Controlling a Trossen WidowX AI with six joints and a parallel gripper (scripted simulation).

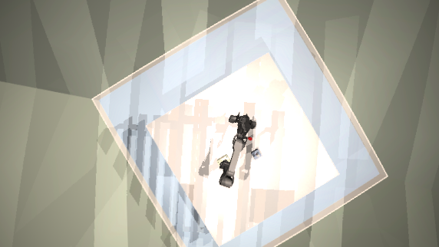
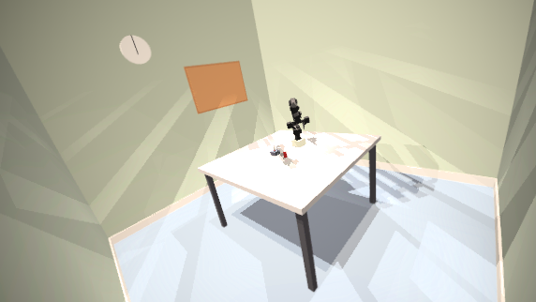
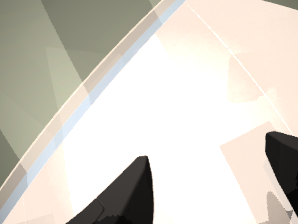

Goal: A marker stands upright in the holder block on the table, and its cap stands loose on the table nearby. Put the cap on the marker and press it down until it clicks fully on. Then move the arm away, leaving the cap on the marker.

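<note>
Right now my gripper tip is 5 cm past the red cap, 23 cm to the left of it and 25 cm above it. From my gripper tip the other things lie so: holder block 8 cm behind, 38 cm to the right, 26 cm below.
</note>
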